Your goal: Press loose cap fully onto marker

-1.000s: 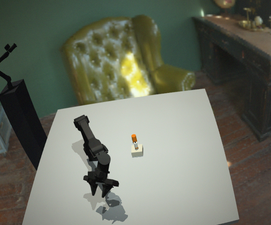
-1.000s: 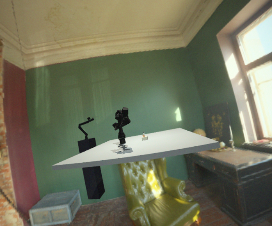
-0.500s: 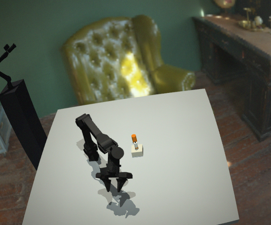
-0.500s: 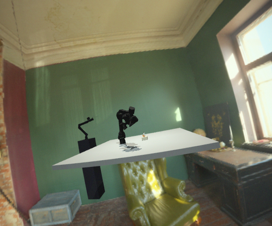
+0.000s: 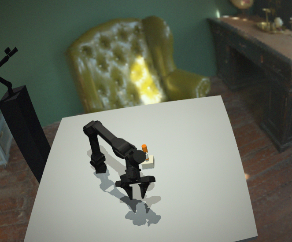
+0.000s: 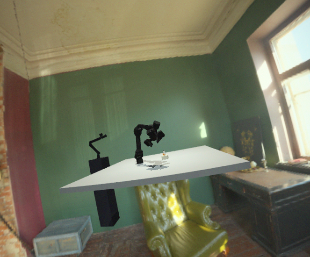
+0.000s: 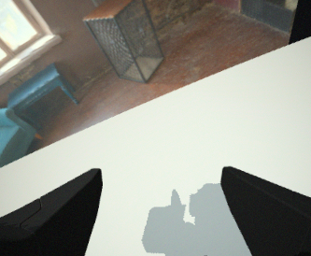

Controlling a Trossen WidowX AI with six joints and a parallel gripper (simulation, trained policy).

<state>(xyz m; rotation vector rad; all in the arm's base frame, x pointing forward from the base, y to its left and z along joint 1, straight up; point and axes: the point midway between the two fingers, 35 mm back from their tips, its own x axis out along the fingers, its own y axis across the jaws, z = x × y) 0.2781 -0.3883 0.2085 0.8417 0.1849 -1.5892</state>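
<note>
My gripper tip is now 10 mm past the orange cap, 540 mm to the right of it and 160 mm above it. Round my gripper tip: pale holder block: 10 mm ahead, 430 mm to the left, 170 mm below.
</note>
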